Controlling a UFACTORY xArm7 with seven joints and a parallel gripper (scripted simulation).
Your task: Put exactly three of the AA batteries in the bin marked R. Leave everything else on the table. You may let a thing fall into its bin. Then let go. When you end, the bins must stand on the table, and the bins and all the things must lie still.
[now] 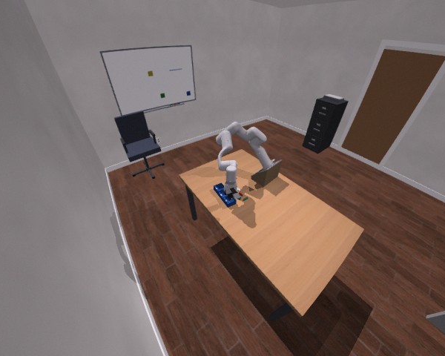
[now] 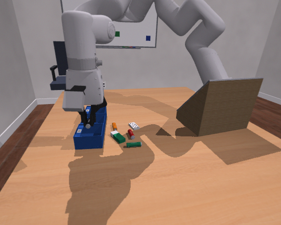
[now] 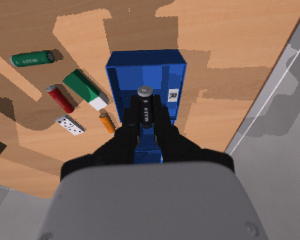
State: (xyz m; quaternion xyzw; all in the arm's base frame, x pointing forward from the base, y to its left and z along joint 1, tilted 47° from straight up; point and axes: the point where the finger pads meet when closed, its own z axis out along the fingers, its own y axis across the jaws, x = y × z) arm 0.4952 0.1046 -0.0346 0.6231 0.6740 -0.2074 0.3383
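The green AA battery is 14 cm behind my hand, 3 cm to the left of it and 8 cm below it. From my hand the other things lie so: bin: 9 cm to the right, 7 cm below; green-and-white block: 9 cm behind, 2 cm to the right, 8 cm below; black AA battery: 2 cm below.
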